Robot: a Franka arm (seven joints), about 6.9 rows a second.
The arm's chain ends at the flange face. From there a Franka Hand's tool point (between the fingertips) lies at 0.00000 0.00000 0.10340 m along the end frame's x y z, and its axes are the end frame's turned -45 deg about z.
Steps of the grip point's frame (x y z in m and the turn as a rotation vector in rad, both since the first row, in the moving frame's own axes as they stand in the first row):
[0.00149, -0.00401, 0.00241, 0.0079, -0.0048, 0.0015]
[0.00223, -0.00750, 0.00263, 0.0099, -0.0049, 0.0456]
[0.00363, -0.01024, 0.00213, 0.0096, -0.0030, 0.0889]
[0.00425, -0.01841, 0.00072, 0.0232, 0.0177, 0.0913]
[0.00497, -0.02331, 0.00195, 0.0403, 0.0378, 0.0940]
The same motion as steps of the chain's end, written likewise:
[-0.00085, -0.00366, 0.00241, 0.0022, -0.0090, 0.0015]
[-0.00265, -0.00649, 0.00264, 0.0035, -0.0105, 0.0456]
[-0.00378, -0.00928, 0.00214, 0.0047, -0.0089, 0.0889]
[-0.00975, -0.01302, 0.00076, 0.0289, -0.0039, 0.0913]
[-0.01305, -0.01429, 0.00211, 0.0552, -0.0018, 0.0940]

